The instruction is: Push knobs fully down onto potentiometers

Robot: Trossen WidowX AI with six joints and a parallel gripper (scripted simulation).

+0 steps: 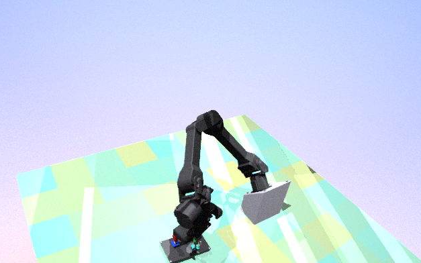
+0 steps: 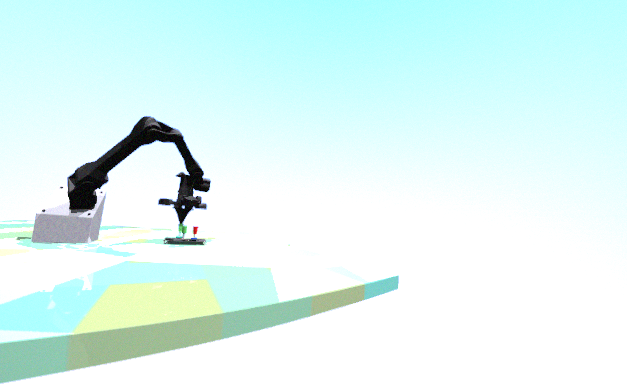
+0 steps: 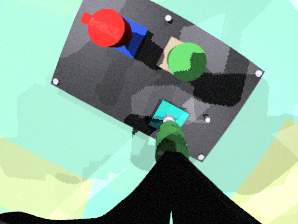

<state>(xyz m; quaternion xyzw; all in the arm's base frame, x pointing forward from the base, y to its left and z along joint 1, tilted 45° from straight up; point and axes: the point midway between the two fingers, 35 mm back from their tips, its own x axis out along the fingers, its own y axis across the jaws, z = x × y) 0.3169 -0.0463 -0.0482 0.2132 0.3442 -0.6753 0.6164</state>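
The red knob is 6 cm to the right of my gripper tip, 5 cm ahead of it and 2 cm below it.
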